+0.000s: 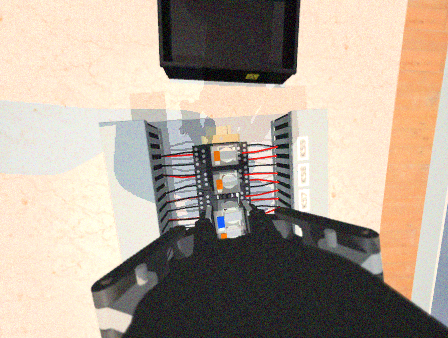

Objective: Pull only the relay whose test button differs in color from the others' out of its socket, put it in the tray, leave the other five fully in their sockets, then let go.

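Places are measured from the arm's base along level axes (x ahead, y left, z up), in centimetres.
Pixels of known places: gripper, fingertip midpoint: [227, 212].
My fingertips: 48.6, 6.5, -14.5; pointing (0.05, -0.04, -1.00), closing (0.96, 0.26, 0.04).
Observation:
For each thing: its top centre in the pictures, then the offset to it from my fingertips, as dx, dy, dz. "spot": a spot on its surface instead.
- relay with the blue test button, middle of its top: [230, 221] -0.1, +0.2, +2.7
- nearer, middle of its top: [227, 183] -0.4, +3.1, +0.2
- orange button, middle of its top: [224, 238] -0.1, -2.9, +0.2
- black tray, surface spot: [210, 73] spot: -3.4, +15.9, -4.7
- tan end block, middle of its top: [220, 138] -1.4, +7.9, -2.7
The relay with the blue test button [231, 219] is between the fingertips of my gripper [227, 212], which is shut on it at the lower middle. It looks raised, with a dark strip of socket showing at its far edge; whether its pins are fully clear is hidden. Two relays with orange buttons, one far [227, 154] and one nearer [228, 181], sit in their sockets beyond it. Part of another orange button [223, 236] shows just below the blue one; the other relays are hidden by the gripper. The black tray [210, 73] stands beyond the sockets at the top.
Slotted grey wire ducts stand left [154, 170] and right [284, 165] of the socket row, with red and black wires running to the sockets. A tan end block [226, 135] is at the row's far end. White labels [303, 176] lie right of the right duct.

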